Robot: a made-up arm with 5 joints.
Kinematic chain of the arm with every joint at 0, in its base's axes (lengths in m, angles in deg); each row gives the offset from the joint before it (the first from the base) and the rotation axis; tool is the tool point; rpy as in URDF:
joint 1: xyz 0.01 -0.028 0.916 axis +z
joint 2: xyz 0 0.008 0 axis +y
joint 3: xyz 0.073 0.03 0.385 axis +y
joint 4: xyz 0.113 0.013 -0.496 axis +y
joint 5: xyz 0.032 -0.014 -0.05 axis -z
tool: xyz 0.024 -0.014 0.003 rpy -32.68 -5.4 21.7
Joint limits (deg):
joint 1: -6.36..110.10
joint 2: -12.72..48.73
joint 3: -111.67..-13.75
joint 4: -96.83..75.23
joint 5: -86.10..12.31
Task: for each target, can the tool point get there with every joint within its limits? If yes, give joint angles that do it. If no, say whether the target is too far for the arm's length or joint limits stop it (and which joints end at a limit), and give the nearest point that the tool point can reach.
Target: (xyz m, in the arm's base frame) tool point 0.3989 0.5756 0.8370
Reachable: yes | joints 54.23 32.95 -67.10 7.59 -30.81
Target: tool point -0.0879 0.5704 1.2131
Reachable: yes | joints 94.85 -6.43 -60.46 30.10 -51.25
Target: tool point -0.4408 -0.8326 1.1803
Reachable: no: joint limits stop it (at a limit: joint 1, joint 2, joint 3, joint 4, joint 5) | nearest point -0.0756 0.0314 0.6155 | short by 1.095 m
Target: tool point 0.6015 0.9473 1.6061
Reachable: no: too far | nearest point 0.4141 0.6383 1.3874 | short by 0.422 m
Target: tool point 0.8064 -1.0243 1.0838
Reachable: no: too far | nearest point 0.8956 -0.1084 1.0814 | short by 0.920 m
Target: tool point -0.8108 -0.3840 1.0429
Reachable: no: joint limits stop it (at a limit: joint 1, joint 2, joint 3, joint 4, joint 5) | nearest point -0.1569 0.2536 0.9796 | short by 0.915 m
